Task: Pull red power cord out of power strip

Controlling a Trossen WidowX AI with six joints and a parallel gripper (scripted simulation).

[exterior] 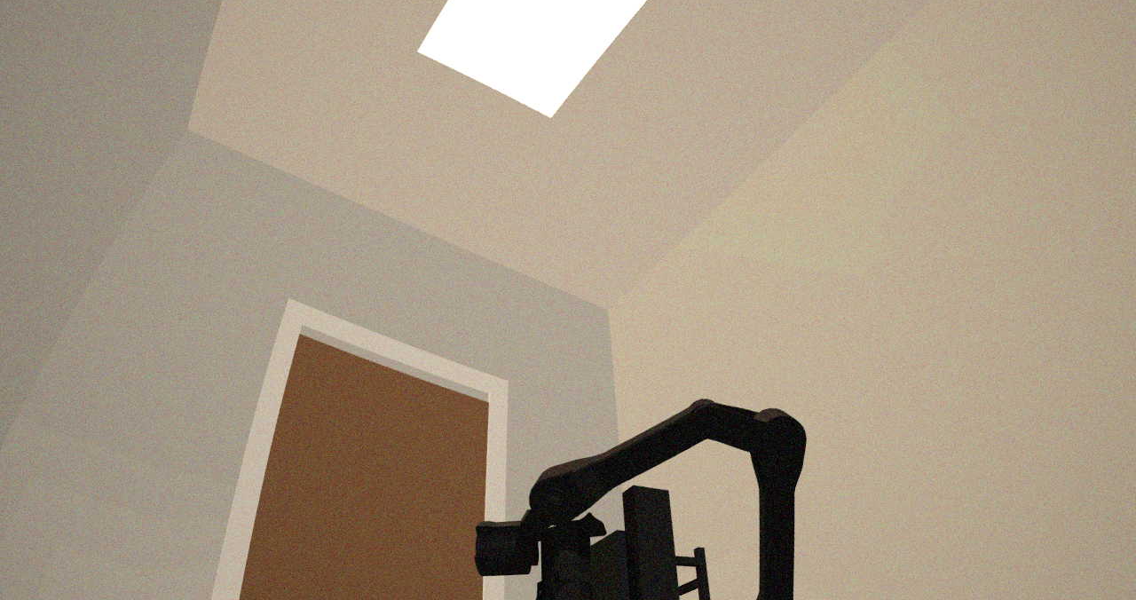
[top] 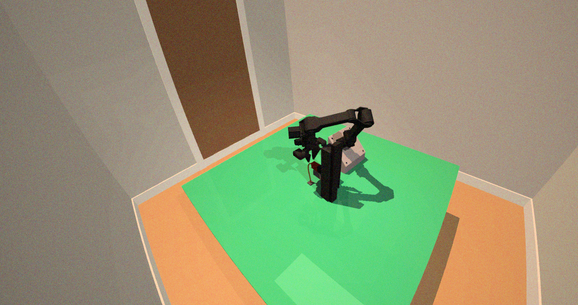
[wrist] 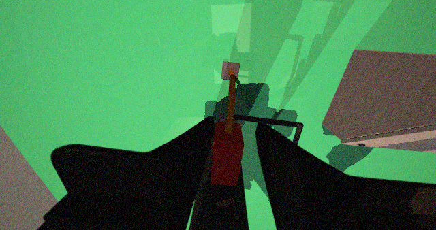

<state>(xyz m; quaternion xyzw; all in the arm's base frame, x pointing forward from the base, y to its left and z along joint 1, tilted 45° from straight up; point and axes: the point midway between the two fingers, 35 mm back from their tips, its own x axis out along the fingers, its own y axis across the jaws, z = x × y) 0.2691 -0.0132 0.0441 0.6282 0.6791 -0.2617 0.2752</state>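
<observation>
The red plug is 6 cm to the left of my gripper tip. The rest, counted from my gripper tip: black post 1 cm behind, 17 cm to the left, 1 cm above.
</observation>
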